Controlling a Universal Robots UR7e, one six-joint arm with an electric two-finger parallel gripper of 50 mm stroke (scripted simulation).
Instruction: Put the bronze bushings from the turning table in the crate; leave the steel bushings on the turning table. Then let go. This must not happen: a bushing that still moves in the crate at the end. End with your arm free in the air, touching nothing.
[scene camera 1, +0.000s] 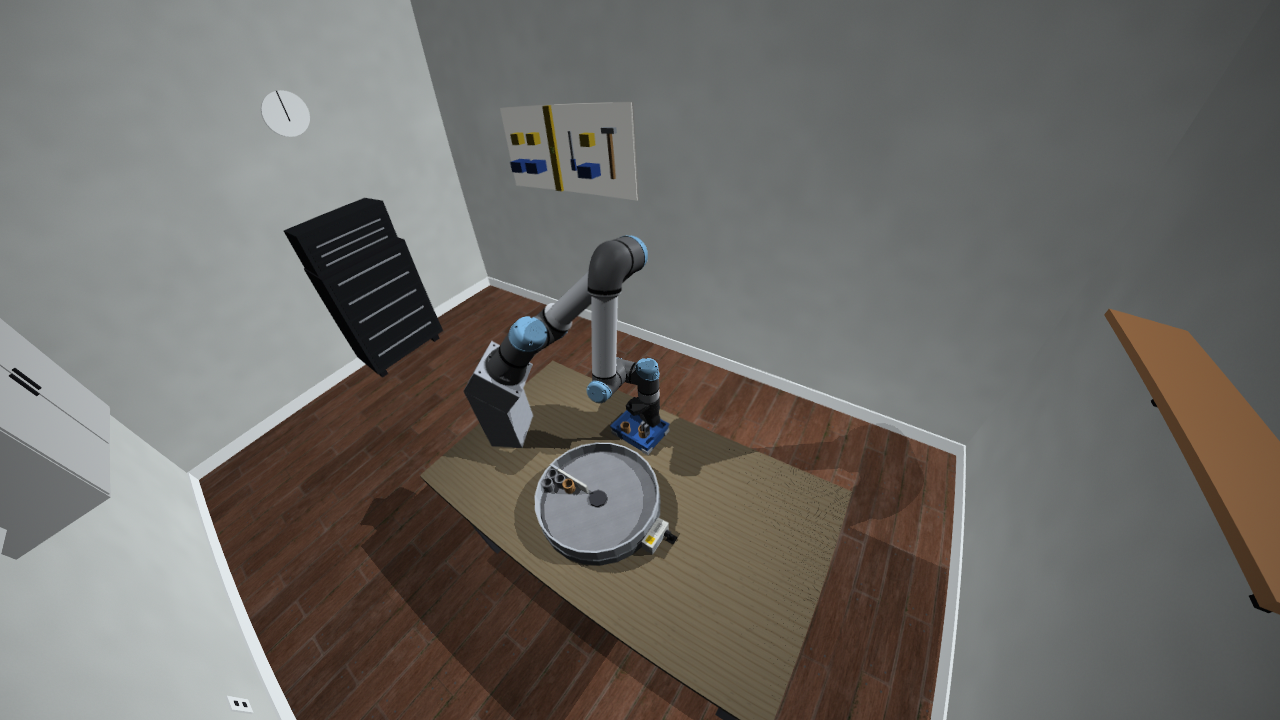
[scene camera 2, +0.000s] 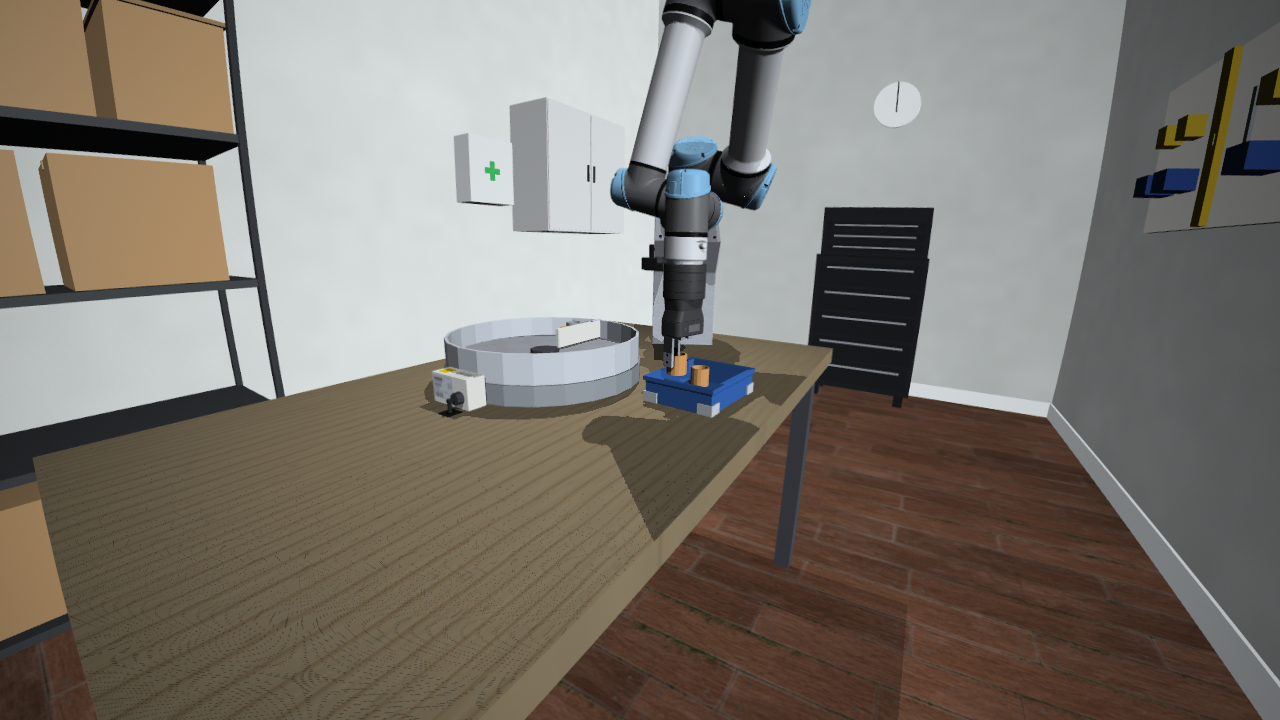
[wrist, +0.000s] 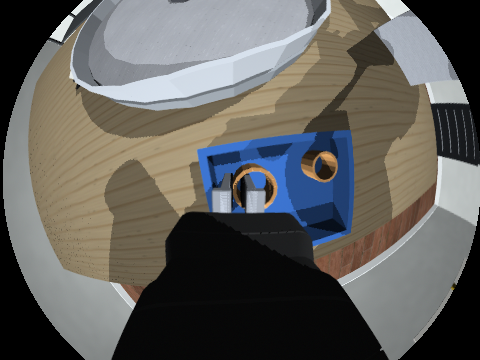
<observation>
same spot on blue crate: (scene camera 1: 655, 436) = (scene camera 2: 673, 380)
same spot on grey turning table: (scene camera 2: 532, 344) = (scene camera 1: 574, 510)
</observation>
